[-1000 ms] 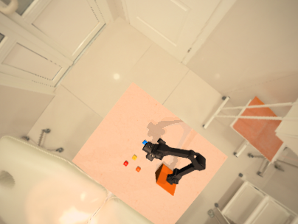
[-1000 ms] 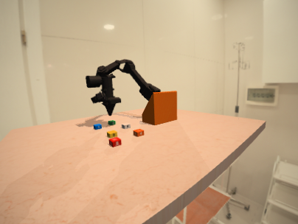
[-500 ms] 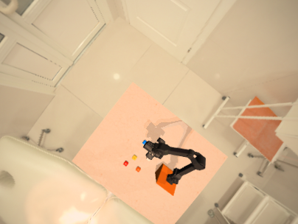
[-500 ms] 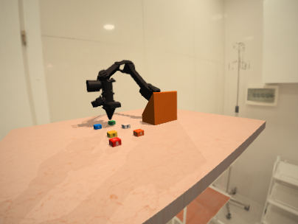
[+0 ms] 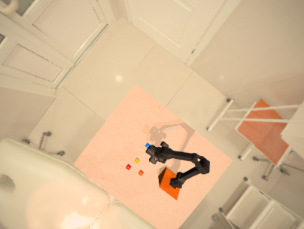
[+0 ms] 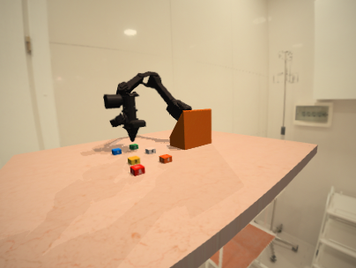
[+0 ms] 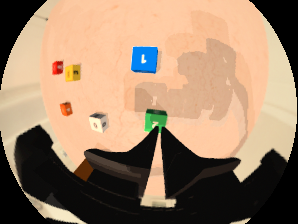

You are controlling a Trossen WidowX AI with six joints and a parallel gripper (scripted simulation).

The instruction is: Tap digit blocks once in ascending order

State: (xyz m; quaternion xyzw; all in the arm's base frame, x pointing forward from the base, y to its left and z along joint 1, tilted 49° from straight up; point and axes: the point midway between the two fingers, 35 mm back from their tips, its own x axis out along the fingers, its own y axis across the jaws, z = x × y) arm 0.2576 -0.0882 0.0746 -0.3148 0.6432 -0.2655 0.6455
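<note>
The green block is 2 cm below my gripper tip and 1 cm to the left of it. From my gripper tip the other things lie so: blue block (9 cm ahead, 3 cm to the left, 2 cm below); then yellow block (19 cm to the left, 7 cm ahead, 2 cm below); then white block (12 cm to the left, 3 cm behind, 2 cm below).
</note>
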